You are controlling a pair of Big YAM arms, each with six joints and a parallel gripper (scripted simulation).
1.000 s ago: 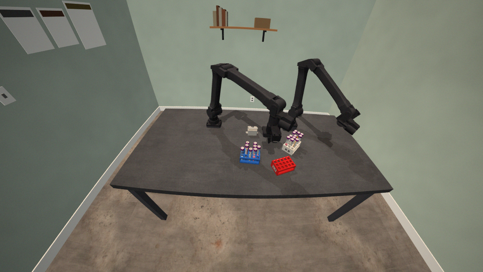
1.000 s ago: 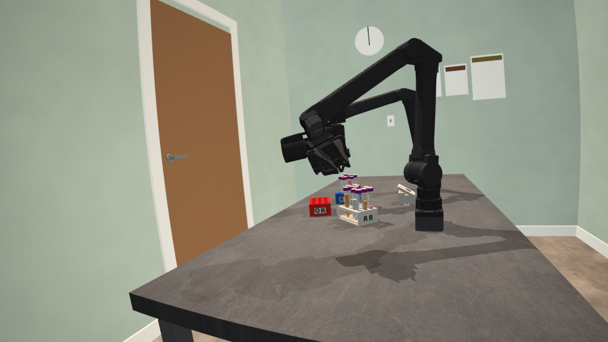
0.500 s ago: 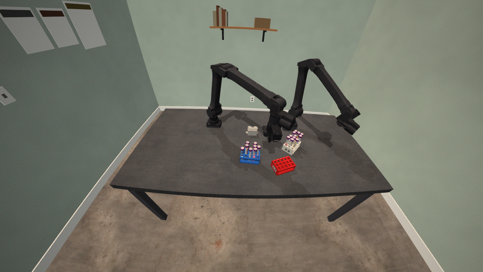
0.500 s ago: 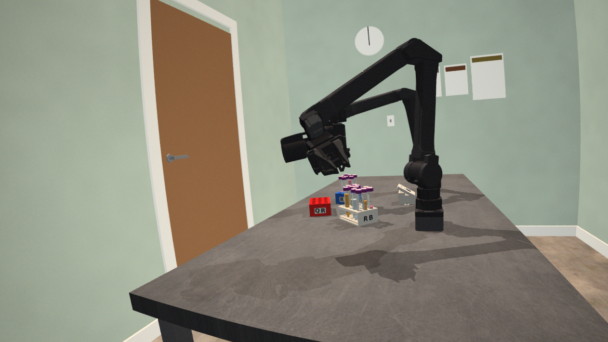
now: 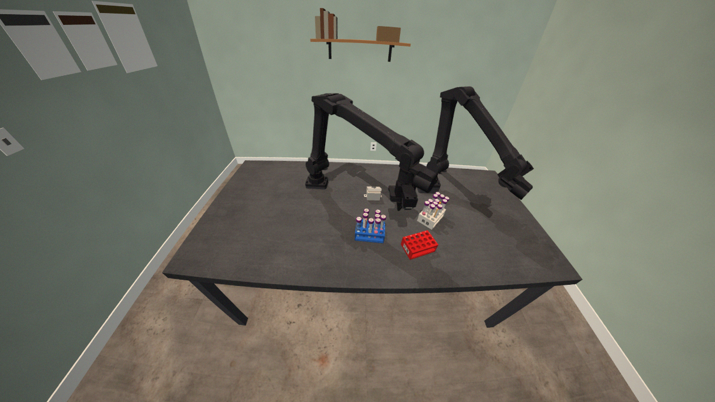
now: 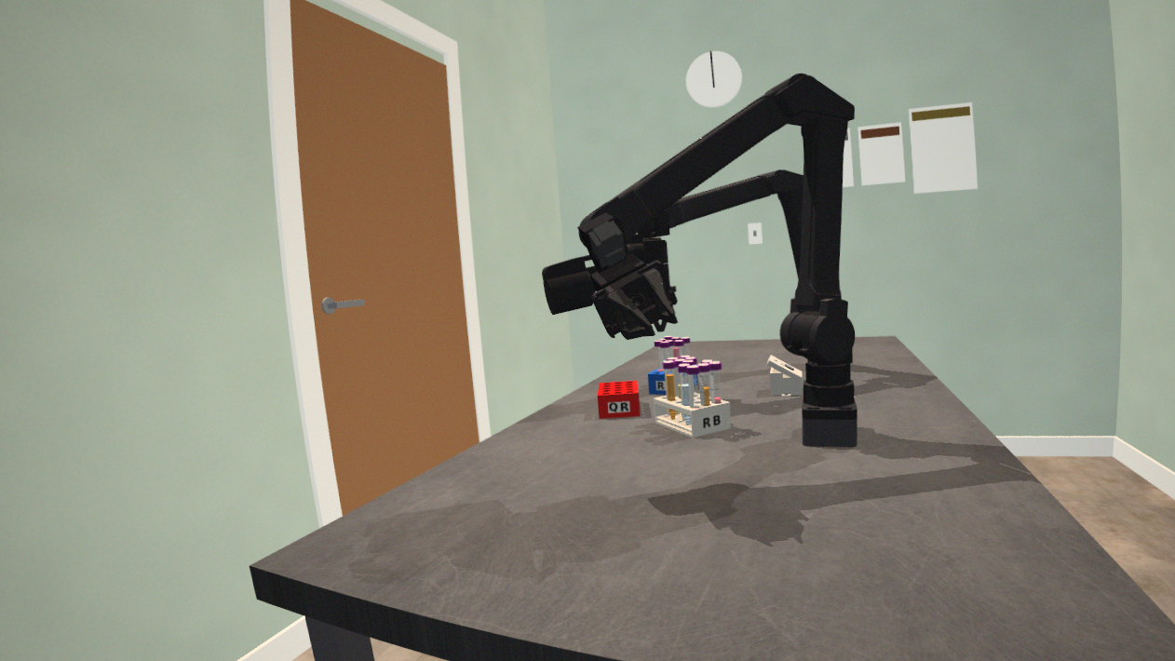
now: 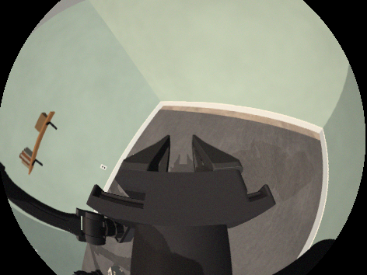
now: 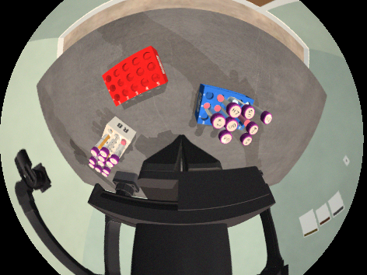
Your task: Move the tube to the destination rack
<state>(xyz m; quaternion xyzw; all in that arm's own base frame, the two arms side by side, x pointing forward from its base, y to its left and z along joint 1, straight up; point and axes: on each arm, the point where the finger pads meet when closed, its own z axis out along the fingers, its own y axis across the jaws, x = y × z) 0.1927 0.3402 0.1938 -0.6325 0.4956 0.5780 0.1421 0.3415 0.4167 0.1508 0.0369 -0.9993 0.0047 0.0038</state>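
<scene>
Now: right hand 270 mm past the done box, 120 mm above it and 80 mm to the left of it. From my right hand the other things lie so: red rack 140 mm below, 110 mm to the left, 70 mm ahead; then rack RA 140 mm below, 100 mm to the right; then tube 160 mm to the left, 100 mm below, 90 mm behind.
</scene>
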